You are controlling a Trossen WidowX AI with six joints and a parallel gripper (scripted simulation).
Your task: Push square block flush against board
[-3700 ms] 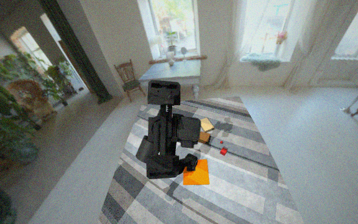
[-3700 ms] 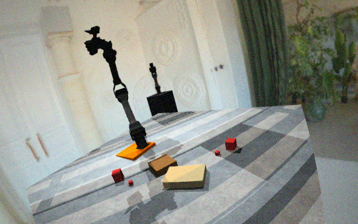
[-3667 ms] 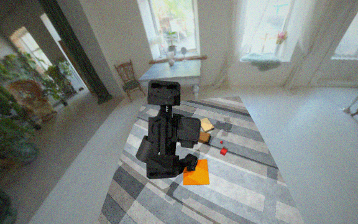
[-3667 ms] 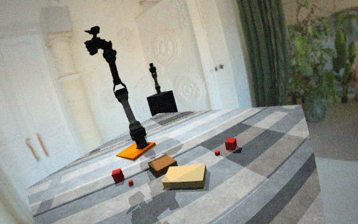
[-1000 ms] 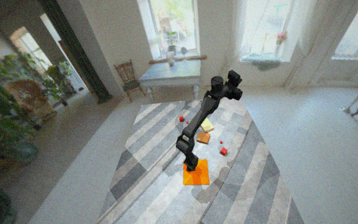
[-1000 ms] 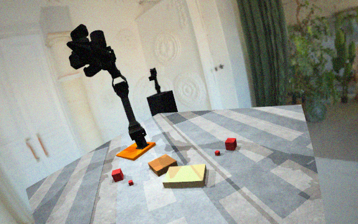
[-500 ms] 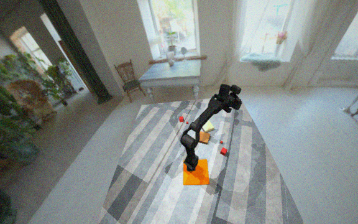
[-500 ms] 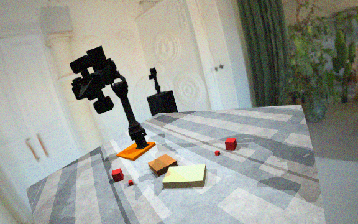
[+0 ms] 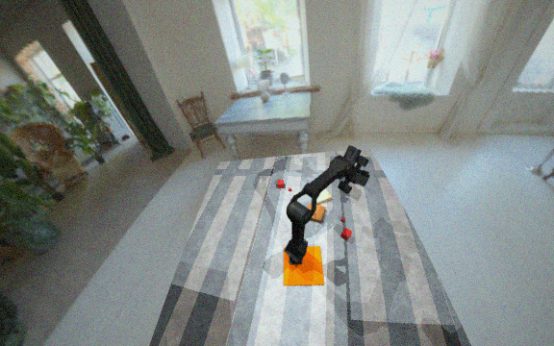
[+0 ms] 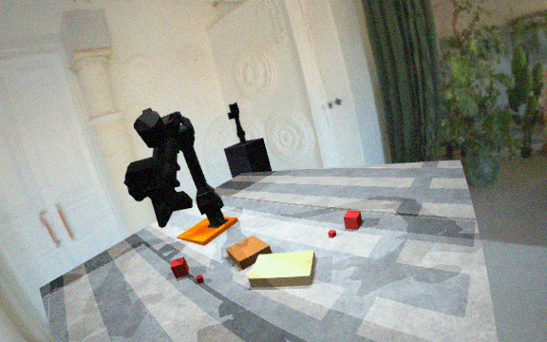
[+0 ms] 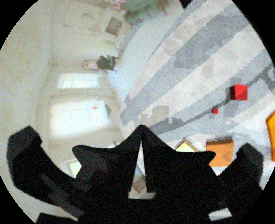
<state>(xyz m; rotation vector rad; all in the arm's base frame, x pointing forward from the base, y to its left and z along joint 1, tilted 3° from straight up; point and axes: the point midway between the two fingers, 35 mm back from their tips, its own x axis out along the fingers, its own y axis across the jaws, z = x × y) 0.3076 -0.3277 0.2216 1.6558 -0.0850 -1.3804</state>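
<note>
My gripper tip is now 5 cm past the orange-brown square block, 23 cm to the right of it and 22 cm above it. Round my gripper tip: pale yellow board (10 cm ahead, 19 cm to the left, 22 cm below).
</note>
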